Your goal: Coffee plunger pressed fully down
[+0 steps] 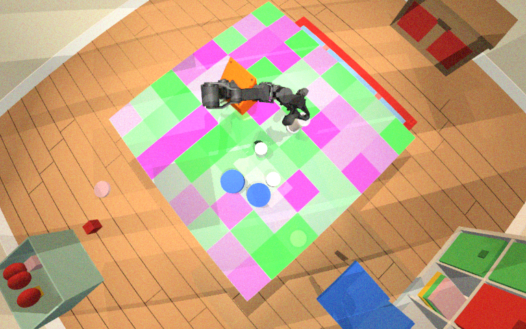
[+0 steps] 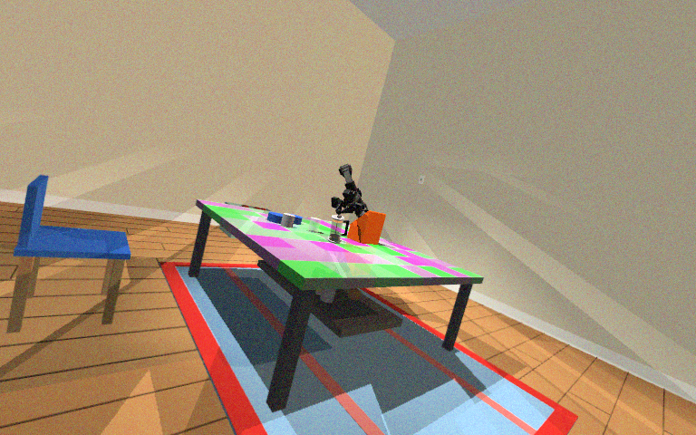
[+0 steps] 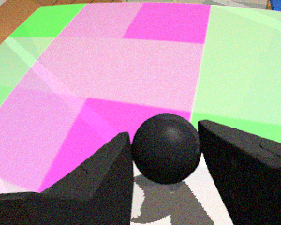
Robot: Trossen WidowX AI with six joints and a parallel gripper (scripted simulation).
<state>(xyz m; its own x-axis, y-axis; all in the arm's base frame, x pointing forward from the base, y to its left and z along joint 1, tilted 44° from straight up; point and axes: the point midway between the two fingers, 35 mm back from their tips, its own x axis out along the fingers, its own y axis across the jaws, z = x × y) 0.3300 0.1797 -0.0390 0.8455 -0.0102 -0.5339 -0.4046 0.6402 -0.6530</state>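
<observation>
Now: gripper tip 4 cm past the coffee press, 1 cm to the left of it and 8 cm above it.
</observation>
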